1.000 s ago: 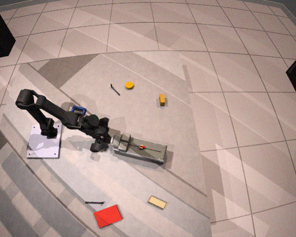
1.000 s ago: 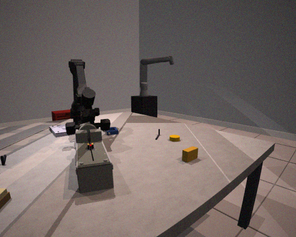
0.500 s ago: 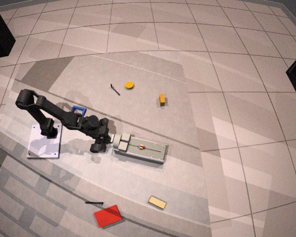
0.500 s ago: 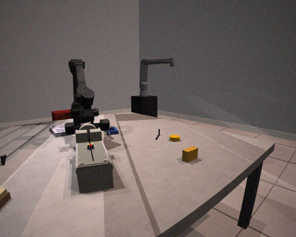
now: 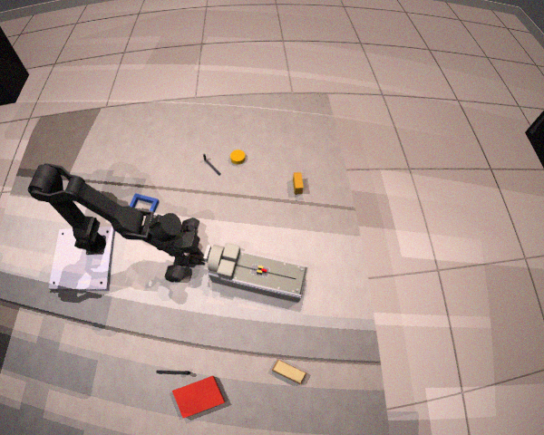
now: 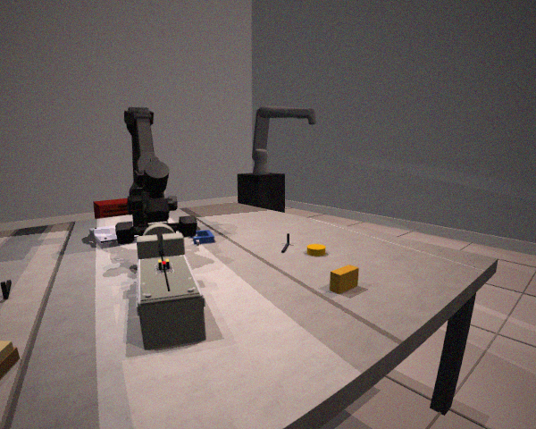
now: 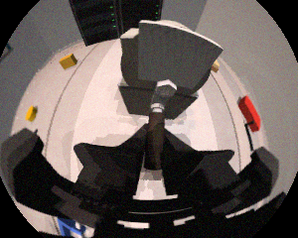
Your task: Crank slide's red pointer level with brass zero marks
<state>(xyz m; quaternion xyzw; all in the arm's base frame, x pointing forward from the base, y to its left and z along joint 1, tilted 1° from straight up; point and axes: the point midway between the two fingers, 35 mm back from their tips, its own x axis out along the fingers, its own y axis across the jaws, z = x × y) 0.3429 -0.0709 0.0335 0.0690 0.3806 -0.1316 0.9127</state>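
Right now the red pointer is 17 cm ahead of my gripper tip, 6 cm to the right of it and 5 cm above it. The rest, counted from my gripper tip: blue block: 21 cm behind, 22 cm to the left, 2 cm below; then bent black rod: 1 cm ahead, 38 cm to the left, 2 cm below; then dark crank handle: 2 cm behind, 1 cm to the left, 3 cm above.
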